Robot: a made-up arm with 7 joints. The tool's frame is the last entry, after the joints.
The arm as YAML. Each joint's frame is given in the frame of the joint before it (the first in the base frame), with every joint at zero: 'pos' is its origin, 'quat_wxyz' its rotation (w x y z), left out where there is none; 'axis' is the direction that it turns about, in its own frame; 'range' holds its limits. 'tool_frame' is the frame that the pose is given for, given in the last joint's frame.
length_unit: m
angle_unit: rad
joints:
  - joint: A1
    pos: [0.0, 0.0, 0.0]
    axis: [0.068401, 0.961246, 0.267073]
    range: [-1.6, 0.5]
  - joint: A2
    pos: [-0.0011, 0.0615, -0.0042]
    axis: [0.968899, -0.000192, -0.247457]
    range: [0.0, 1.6]
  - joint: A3
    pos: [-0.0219, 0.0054, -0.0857]
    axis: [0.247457, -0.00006, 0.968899]
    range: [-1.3, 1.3]
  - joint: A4
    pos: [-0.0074, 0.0, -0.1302]
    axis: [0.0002, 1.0, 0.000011]
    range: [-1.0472, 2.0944]
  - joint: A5
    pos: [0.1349, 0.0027, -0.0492]
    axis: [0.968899, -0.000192, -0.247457]
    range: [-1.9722, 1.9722]
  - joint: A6
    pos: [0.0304, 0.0, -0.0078]
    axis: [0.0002, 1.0, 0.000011]
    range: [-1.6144, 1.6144]
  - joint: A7
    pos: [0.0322, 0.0, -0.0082]
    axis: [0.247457, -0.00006, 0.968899]
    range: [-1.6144, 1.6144]
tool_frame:
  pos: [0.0, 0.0, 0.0]
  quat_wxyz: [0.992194, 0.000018, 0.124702, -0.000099]
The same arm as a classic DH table. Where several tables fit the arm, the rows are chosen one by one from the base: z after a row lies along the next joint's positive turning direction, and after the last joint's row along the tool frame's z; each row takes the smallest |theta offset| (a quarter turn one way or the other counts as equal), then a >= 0, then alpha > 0; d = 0 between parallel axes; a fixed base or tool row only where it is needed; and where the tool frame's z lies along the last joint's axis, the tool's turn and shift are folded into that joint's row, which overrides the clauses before.
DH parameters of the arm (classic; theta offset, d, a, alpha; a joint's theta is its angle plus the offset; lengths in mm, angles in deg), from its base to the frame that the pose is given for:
base (fixed): -4.07 0 0 -74.51
A1: -75.12 57.9 -21.1 -90
A2: 74 0 -5.4 90
A3: 90 -216.4 25.1 -90
A4: 90 2.7 14.3 90
A5: 0 174.3 0 -90
A6: -90 0 33.2 90
A7: 0 0 0 0
Joint limits (deg, base to tool): -91.67..28.65 0..91.67 -74.48..74.48 -60..120 -113..113 -92.5..92.5 -92.5..92.5

